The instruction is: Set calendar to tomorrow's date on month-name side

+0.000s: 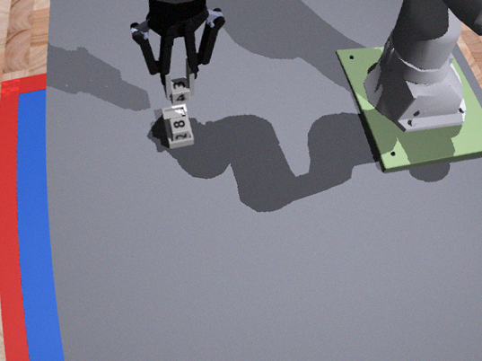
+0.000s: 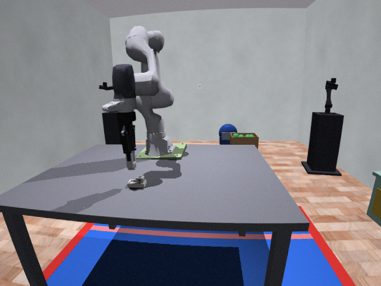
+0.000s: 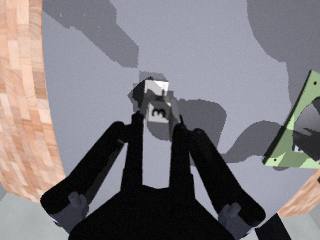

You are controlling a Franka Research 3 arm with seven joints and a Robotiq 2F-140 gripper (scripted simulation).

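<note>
My gripper is now 110 mm above the tray and 20 mm to the right of it.
</note>
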